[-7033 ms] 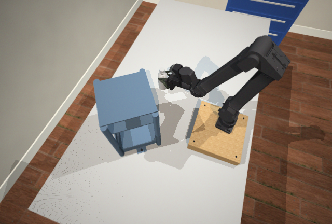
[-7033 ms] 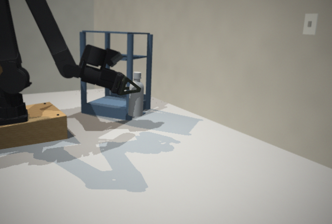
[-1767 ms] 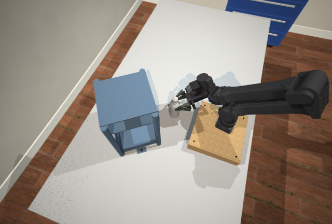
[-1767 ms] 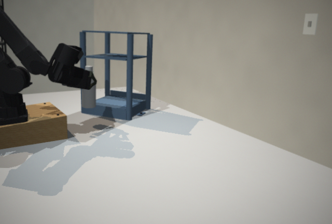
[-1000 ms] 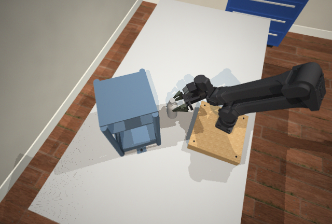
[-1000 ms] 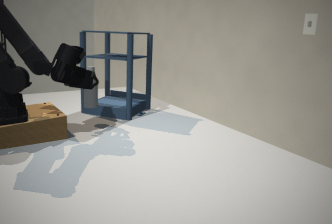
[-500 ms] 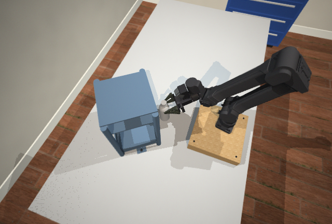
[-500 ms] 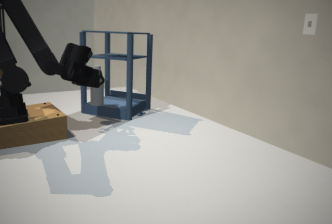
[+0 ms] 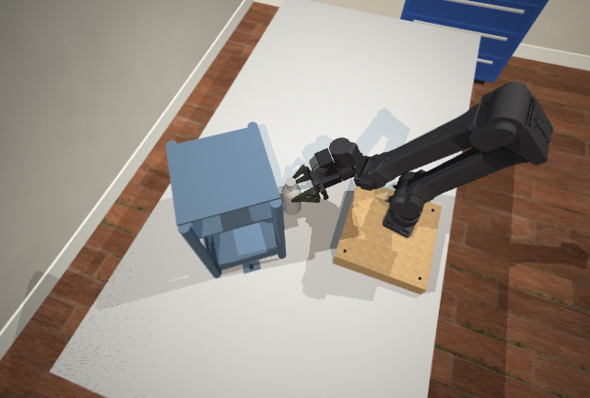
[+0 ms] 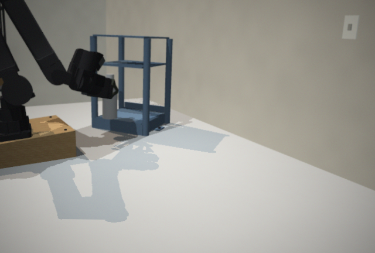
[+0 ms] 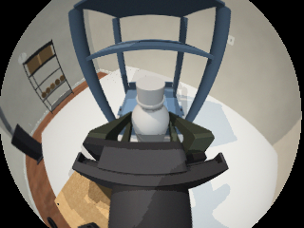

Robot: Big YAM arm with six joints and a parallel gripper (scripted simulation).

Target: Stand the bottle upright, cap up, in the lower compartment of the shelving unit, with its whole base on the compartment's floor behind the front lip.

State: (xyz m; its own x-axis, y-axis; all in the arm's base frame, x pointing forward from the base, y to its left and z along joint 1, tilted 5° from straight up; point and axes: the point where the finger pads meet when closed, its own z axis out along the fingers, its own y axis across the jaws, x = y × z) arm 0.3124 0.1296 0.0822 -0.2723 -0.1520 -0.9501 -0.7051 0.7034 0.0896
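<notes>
My hand is 120 mm short of the blue shelving unit, 120 mm to the right of it and 10 mm below it. Round my hand: grey bottle: right at my hand.
</notes>
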